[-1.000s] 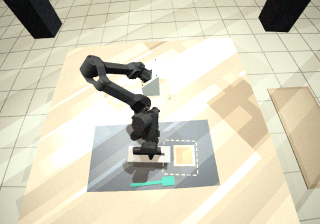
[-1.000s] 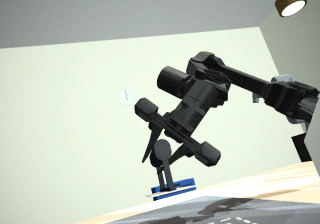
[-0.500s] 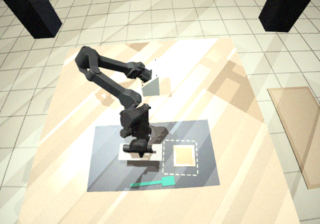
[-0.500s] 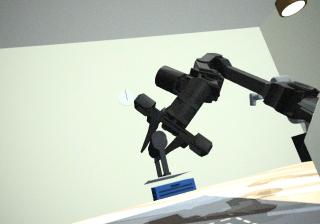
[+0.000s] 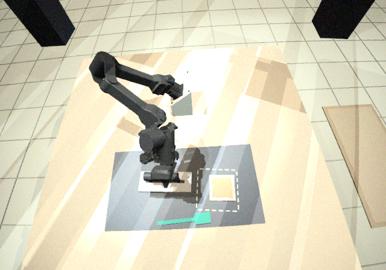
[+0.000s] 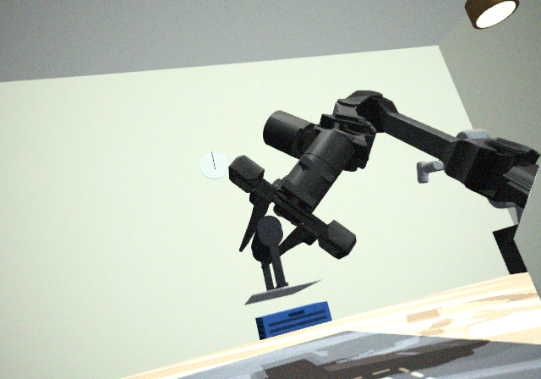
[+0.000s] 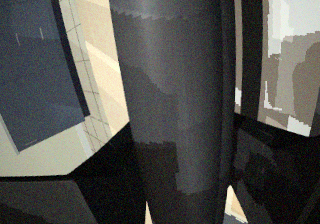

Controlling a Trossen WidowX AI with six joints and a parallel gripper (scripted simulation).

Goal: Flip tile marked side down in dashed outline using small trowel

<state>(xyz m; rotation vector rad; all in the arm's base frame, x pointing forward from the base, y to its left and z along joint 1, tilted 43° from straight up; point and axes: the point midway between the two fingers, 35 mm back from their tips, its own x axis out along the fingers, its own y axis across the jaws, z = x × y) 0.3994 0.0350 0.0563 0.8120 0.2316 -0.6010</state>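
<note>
Now: the trowel 3 cm behind my gripper tip and 1 cm below it. From my gripper tip the other things lie so: grey mat 16 cm below, 5 cm to the left, 3 cm behind; arrow 13 cm below, 11 cm ahead, 8 cm to the left; tile 21 cm to the left, 13 cm below, 2 cm behind.
</note>
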